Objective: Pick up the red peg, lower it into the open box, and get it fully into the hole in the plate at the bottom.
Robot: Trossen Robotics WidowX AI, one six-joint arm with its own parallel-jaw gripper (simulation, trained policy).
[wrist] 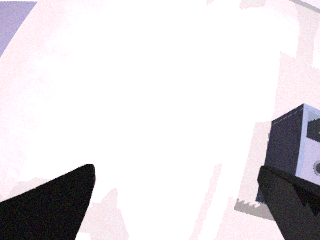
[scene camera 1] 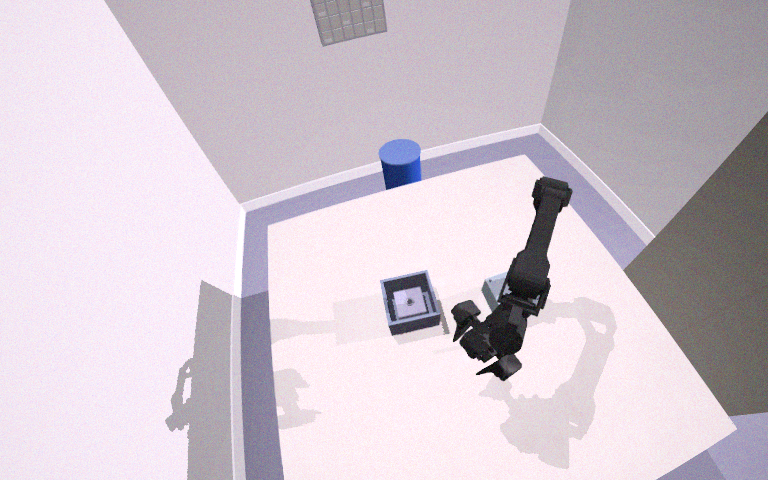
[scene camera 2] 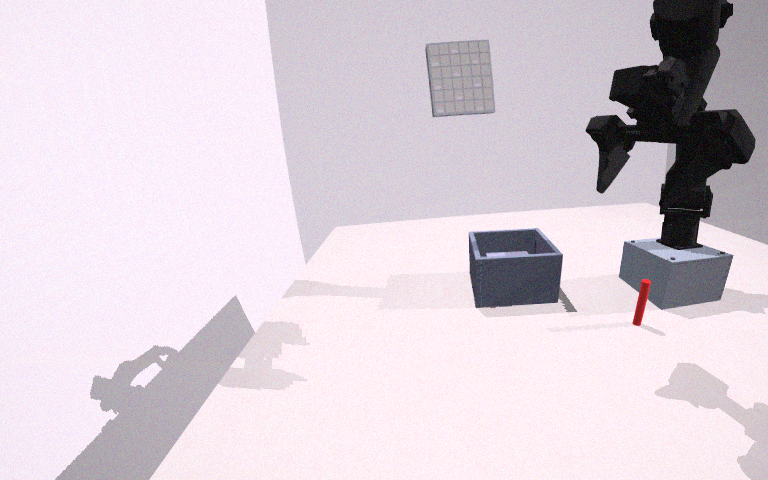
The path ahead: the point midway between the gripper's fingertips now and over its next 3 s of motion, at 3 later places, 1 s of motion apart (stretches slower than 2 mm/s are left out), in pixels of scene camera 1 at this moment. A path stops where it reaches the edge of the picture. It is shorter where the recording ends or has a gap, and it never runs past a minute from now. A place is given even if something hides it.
My gripper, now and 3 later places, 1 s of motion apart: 465,357; 478,329; 482,336; 473,330
